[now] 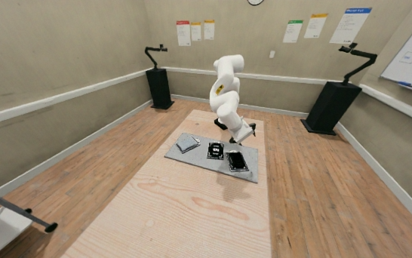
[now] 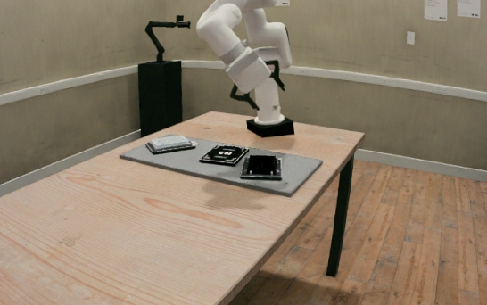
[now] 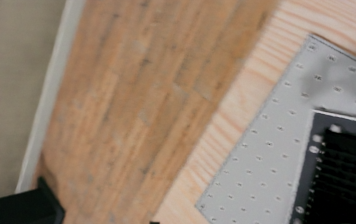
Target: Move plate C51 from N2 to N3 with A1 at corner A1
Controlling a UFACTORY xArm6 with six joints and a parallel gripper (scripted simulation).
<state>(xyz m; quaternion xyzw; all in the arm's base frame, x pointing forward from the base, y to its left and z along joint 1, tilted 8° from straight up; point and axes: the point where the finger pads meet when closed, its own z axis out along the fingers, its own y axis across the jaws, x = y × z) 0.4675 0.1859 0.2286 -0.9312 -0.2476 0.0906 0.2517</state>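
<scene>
My gripper is now 21 cm above the black plate, 2 cm to the left of it and 2 cm past it. Round my hand: pale plate 41 cm to the right, 22 cm below, 10 cm behind.
</scene>
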